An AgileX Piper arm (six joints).
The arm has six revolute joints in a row. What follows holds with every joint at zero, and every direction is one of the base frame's.
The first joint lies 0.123 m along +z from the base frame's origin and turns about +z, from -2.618 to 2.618 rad.
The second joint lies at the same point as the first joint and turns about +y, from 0 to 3.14 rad.
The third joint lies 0.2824 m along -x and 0.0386 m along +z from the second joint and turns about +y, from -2.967 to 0 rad.
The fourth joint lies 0.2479 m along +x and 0.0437 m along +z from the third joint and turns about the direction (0.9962, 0, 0.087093), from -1.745 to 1.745 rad.
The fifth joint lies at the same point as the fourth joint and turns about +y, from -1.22 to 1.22 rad.
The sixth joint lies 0.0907 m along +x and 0.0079 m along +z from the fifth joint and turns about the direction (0.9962, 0, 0.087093), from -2.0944 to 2.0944 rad.
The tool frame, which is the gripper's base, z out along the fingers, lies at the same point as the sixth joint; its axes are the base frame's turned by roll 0, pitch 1.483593 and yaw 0 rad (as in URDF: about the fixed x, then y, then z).
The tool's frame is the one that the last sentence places.
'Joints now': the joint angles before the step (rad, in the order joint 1, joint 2, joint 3, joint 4, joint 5, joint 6). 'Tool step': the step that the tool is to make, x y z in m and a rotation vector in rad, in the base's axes. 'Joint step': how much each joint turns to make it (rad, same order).
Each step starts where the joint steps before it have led.
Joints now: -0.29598, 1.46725, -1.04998, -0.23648, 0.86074, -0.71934
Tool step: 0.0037, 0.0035, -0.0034, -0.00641, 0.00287, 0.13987
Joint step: 0.00021, 0.00527, 0.00872, 0.05832, -0.03958, -0.16648
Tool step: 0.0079, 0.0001, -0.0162, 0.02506, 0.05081, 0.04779
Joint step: -0.00002, 0.05468, -0.00012, 0.03567, -0.00630, -0.06505
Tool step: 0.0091, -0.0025, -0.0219, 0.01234, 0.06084, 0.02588
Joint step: 0.00001, 0.07363, 0.00003, 0.00196, -0.01471, -0.02639
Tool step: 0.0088, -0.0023, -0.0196, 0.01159, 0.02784, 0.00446
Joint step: -0.00003, 0.06572, -0.00006, 0.00076, -0.03605, -0.00047
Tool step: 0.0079, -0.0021, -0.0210, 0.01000, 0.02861, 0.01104
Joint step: -0.00023, 0.06811, 0.00011, 0.00009, -0.03898, -0.00701
